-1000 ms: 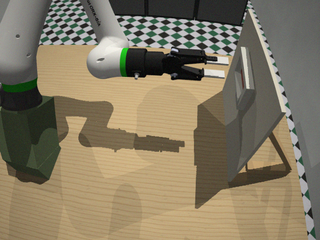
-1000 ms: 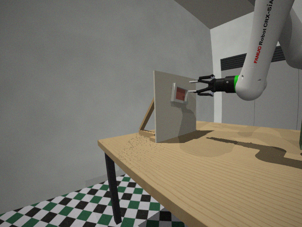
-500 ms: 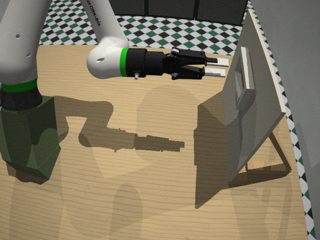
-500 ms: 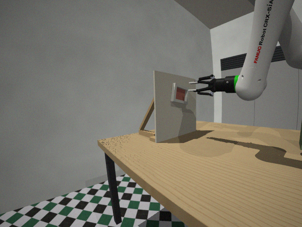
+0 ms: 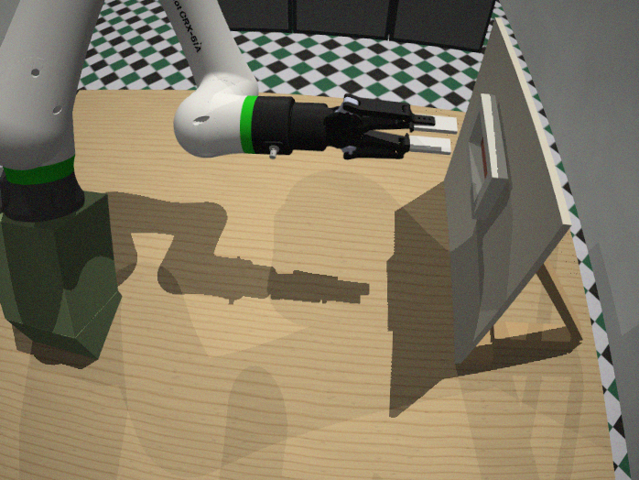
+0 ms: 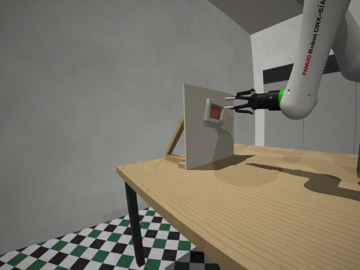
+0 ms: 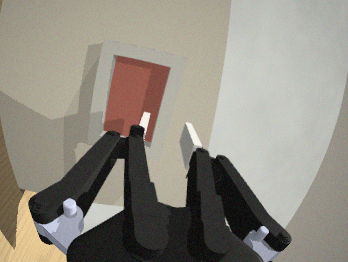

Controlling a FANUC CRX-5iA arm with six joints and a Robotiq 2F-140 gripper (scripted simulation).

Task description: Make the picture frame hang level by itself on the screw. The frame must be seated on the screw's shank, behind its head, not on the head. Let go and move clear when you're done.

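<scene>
Now: the picture frame 110 mm ahead of my hand and 50 mm below it. From my hand the other things lie so: upright board 130 mm below, 120 mm ahead, 10 mm to the right.
</scene>
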